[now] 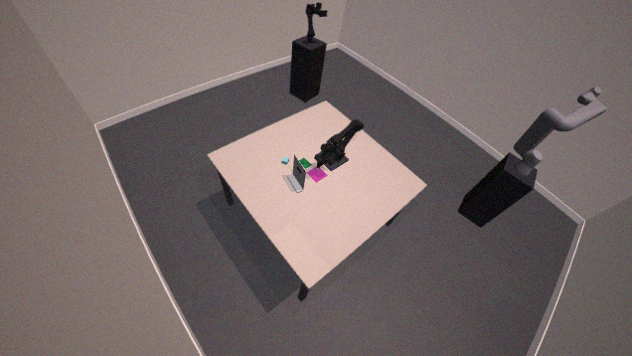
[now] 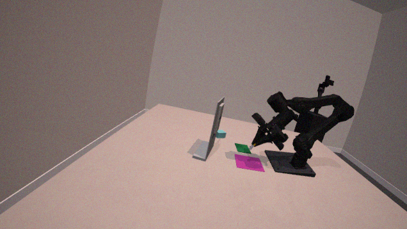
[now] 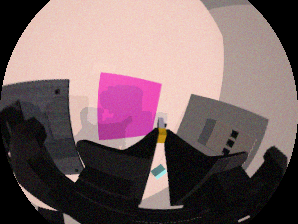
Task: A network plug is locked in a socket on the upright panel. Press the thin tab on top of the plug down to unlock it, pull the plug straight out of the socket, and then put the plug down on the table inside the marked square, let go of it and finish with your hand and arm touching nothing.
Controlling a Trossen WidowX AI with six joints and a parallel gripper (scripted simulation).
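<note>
My gripper tip is 80 mm above the magenta square and 10 mm past it. The rest, counted from my gripper tip: grey upright panel 170 mm ahead, 50 mm to the right, 20 mm above; then plug right at my gripper tip.
</note>
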